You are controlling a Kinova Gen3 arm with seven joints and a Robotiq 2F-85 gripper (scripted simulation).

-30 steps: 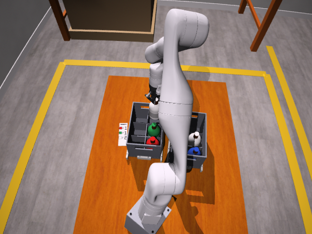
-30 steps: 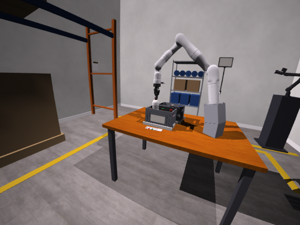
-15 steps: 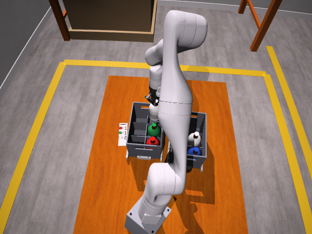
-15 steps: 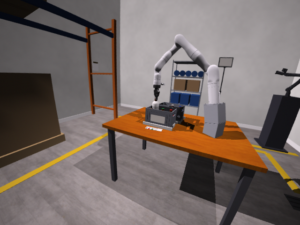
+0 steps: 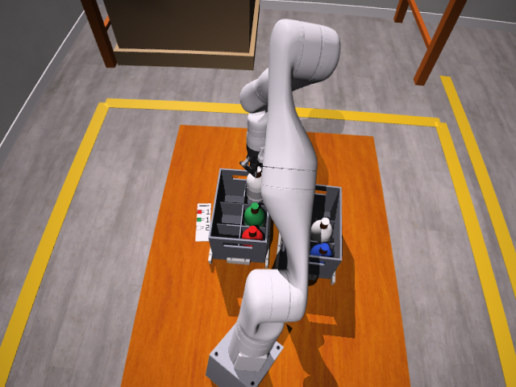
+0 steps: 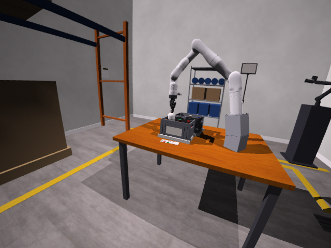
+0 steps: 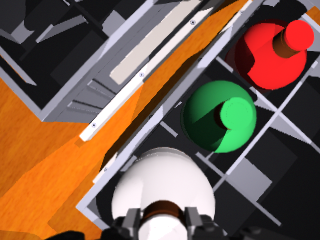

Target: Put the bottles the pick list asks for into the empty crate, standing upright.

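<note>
Now: hand 16 cm above the green bottle, 9 cm past it and 1 cm to the right of it. From my hand the other things lie so: pick list (25 cm below, 20 cm to the left, 7 cm behind); blue bottle (23 cm behind, 22 cm to the right, 16 cm below); red bottle (18 cm behind, 16 cm below, 1 cm to the left).
</note>
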